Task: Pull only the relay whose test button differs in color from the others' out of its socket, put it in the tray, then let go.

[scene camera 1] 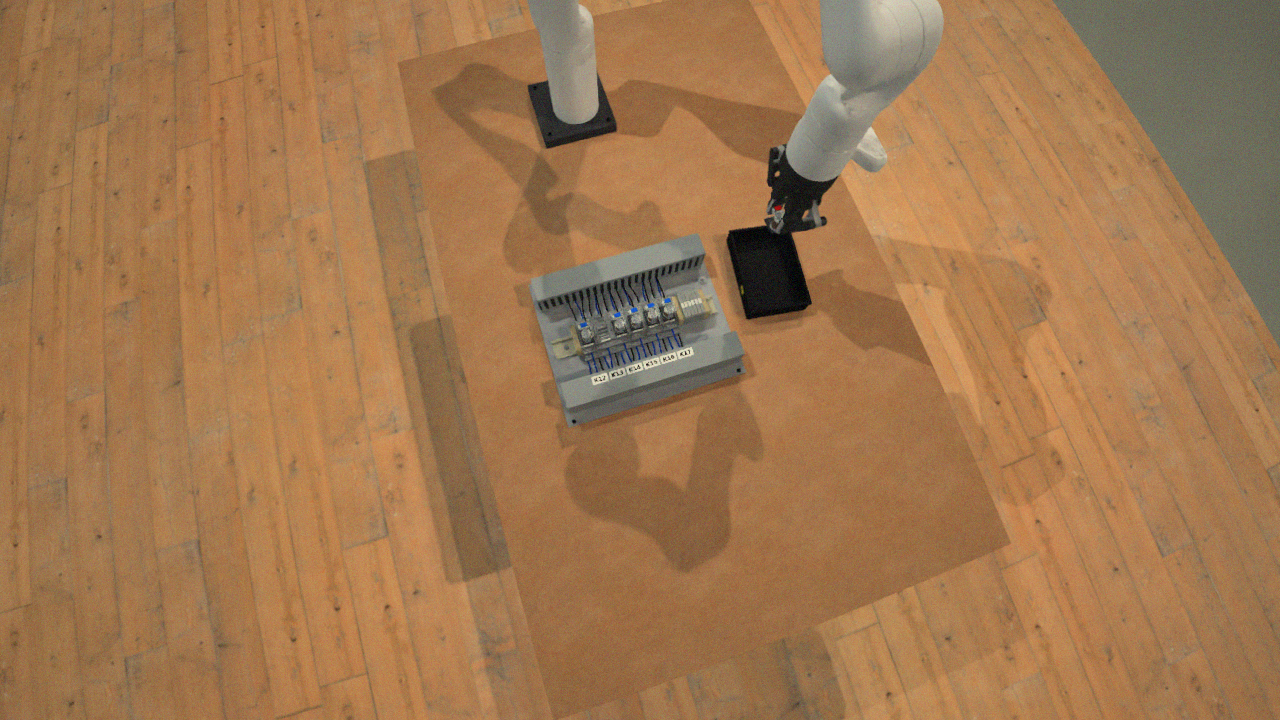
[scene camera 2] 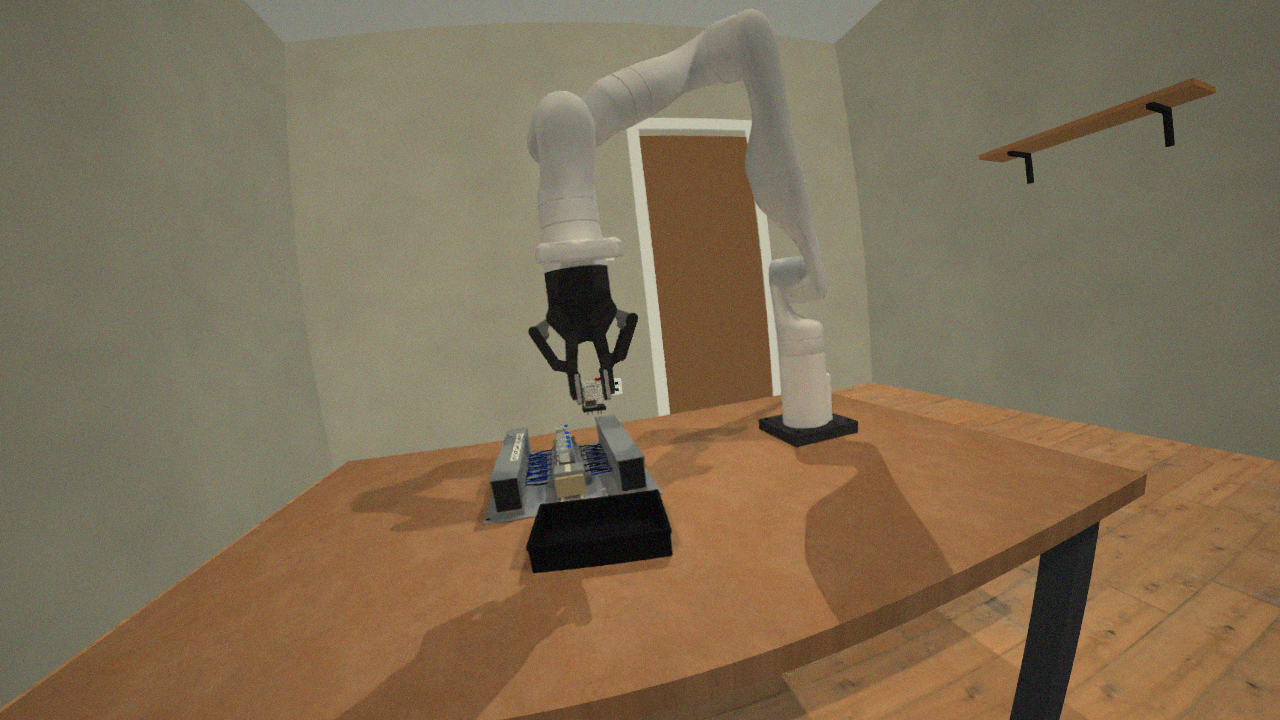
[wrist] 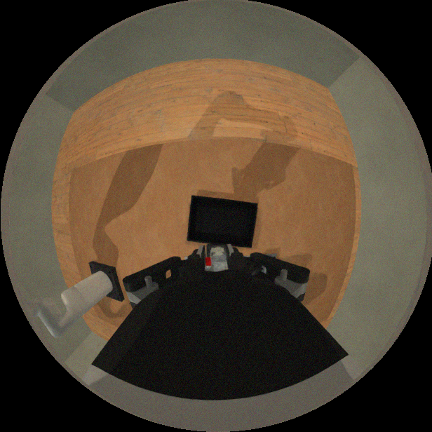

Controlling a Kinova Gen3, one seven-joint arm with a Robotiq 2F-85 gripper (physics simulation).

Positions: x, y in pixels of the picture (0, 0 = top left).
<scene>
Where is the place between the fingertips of my gripper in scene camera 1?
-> At 776, 221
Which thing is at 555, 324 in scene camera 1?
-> A grey panel.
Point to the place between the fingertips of my gripper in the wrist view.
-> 215, 251
</scene>
